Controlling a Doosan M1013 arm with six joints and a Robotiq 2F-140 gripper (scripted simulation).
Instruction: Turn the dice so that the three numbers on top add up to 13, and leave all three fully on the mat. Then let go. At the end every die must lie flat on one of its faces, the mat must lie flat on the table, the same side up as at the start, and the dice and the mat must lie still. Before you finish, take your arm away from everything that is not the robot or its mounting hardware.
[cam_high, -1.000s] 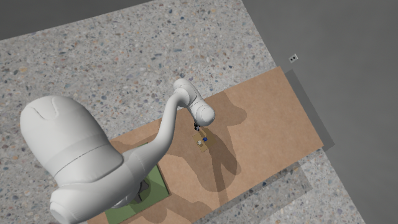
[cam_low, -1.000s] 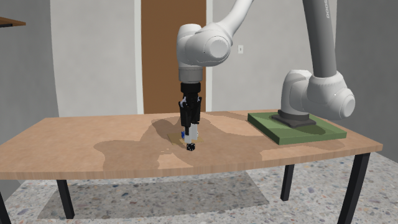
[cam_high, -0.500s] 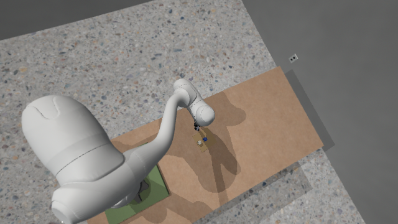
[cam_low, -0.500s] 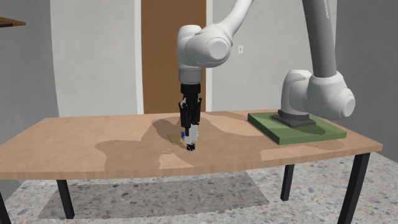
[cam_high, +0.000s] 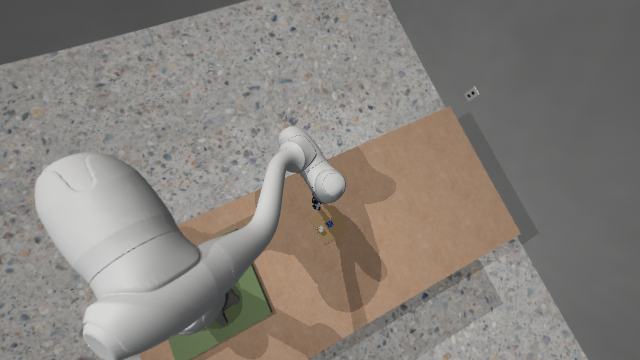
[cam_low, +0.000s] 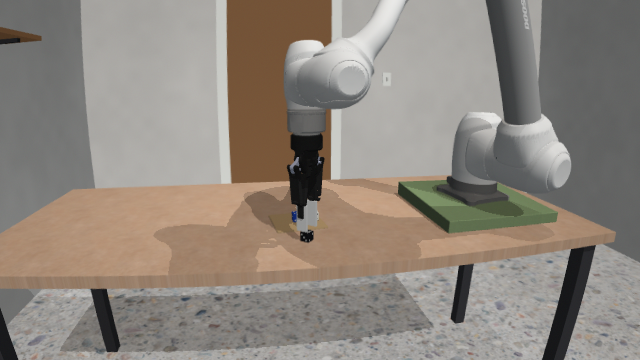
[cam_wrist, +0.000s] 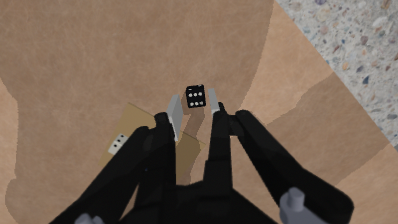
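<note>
Now: the black die 5 cm below my hand. The rest, counted from my hand: white die (13 cm to the right, 6 cm behind, 5 cm below); blue die (14 cm to the right, 5 cm below, 1 cm behind); tan mat (14 cm to the right, 6 cm below, 1 cm behind).
</note>
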